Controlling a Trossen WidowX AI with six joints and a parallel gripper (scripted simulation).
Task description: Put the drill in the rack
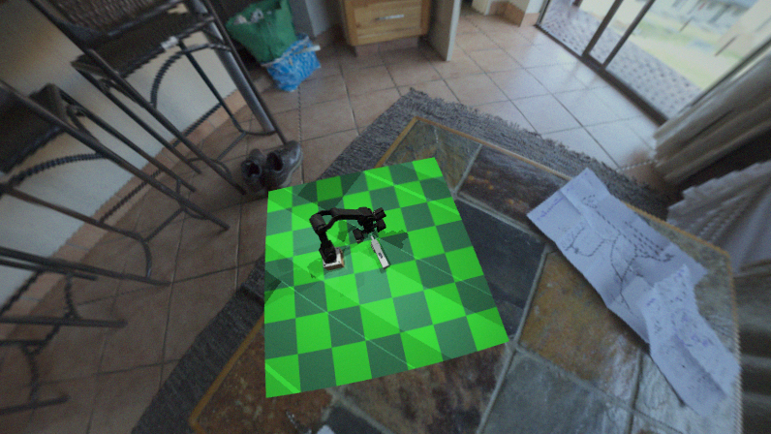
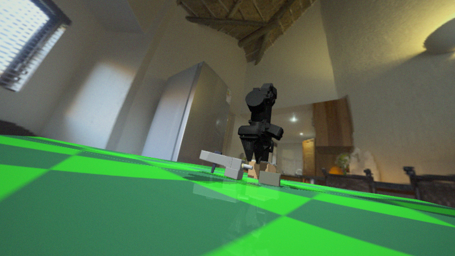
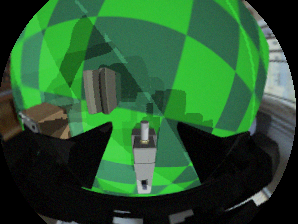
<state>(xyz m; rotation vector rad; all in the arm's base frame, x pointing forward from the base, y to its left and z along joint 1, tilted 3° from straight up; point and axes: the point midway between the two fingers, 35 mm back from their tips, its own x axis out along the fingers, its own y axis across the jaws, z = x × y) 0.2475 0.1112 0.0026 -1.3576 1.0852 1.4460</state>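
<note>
Right now the drill is 6 cm to the right of my gripper tip, 2 cm ahead of it and 1 cm below it. The rest, counted from my gripper tip: long grey holder 12 cm to the right, 3 cm ahead, 1 cm below; dark key 15 cm to the right, 4 cm ahead, 1 cm below; small grey rack block 8 cm behind, 4 cm below, 2 cm to the left.
</note>
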